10 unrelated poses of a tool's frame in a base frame.
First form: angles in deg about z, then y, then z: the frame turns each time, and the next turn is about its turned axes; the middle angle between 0 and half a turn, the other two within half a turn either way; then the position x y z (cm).
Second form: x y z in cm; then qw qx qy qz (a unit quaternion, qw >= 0). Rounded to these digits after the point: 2 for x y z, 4 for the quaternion.
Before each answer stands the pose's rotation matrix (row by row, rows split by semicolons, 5 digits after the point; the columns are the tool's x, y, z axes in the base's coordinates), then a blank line. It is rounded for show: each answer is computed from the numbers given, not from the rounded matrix.
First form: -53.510 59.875 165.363 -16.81 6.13 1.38
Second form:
-0.08562 -0.85329 0.51436; 0.54068 -0.47342 -0.69537; 0.83686 0.21856 0.50189

-16.81 6.13 1.38 0.4855 0.4706 -0.1661 0.7178
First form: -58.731 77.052 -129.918 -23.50 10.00 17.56
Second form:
-0.73019 -0.45928 0.50586; -0.27520 -0.47996 -0.83301; 0.62537 -0.74746 0.22407

-23.50 10.00 17.56 0.0590 0.3625 -0.5065 0.7801
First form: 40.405 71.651 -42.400 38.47 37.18 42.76
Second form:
0.61409 -0.31701 0.72277; -0.36279 0.69991 0.61523; -0.70091 -0.64002 0.31480

38.47 37.18 42.76 0.8107 -0.3871 0.4390 -0.0141
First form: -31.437 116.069 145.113 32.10 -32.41 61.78
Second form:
0.60587 -0.21337 0.76641; 0.29999 -0.83097 -0.46850; 0.73683 0.51377 -0.43945

32.10 -32.41 61.78 0.2896 0.8480 0.0255 0.4432
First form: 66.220 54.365 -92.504 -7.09 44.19 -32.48
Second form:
0.90396 0.27468 0.32772; -0.42613 0.51503 0.74374; 0.03551 -0.81197 0.58262

-7.09 44.19 -32.48 0.8663 -0.4490 0.0843 -0.2023
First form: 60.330 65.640 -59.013 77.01 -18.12 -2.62
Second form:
0.85000 -0.27231 0.45093; -0.23984 0.56209 0.79154; -0.46901 -0.78096 0.41247

77.01 -18.12 -2.62 0.8403 -0.4678 0.2737 0.0097
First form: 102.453 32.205 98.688 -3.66 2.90 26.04
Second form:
-0.93771 0.32787 -0.11492; -0.33797 -0.78419 0.52041; 0.08050 0.52683 0.84615

-3.66 2.90 26.04 0.1762 0.0091 -0.2772 -0.9445
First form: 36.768 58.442 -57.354 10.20 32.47 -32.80
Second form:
0.73017 0.03011 0.68260; -0.50552 0.69591 0.51005; -0.45967 -0.71749 0.52336

10.20 32.47 -32.80 0.8587 -0.3574 0.3326 -0.1559
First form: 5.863 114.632 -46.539 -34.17 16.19 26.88
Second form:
-0.21105 -0.37121 0.90425; -0.75133 0.65336 0.09285; -0.62527 -0.65979 -0.41679

-34.17 16.19 26.88 0.5063 -0.3716 0.7552 -0.1877
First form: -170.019 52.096 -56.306 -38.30 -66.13 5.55
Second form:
-0.47986 -0.40725 -0.77710; 0.76035 -0.63495 -0.13676; -0.43773 -0.65649 0.61434

-38.30 -66.13 5.55 0.3534 -0.3677 -0.2401 0.8260
